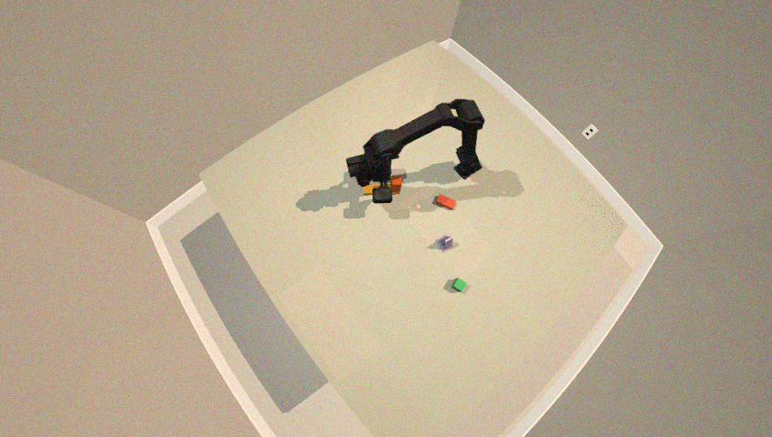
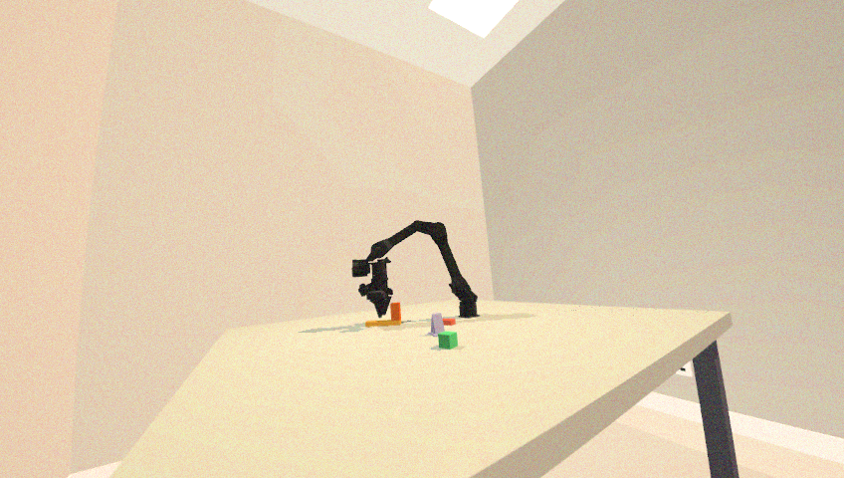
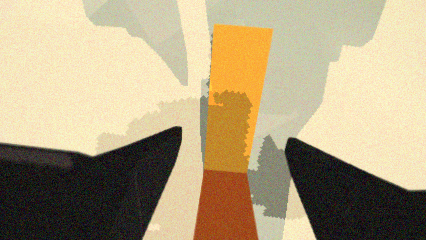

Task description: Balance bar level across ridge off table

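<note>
My gripper tip is now 160 mm past the flat red block, 190 mm to the right of it and 20 mm above it. From my gripper tip the other things lie so: green cube: 10 mm ahead, 430 mm to the left, 20 mm below.
</note>
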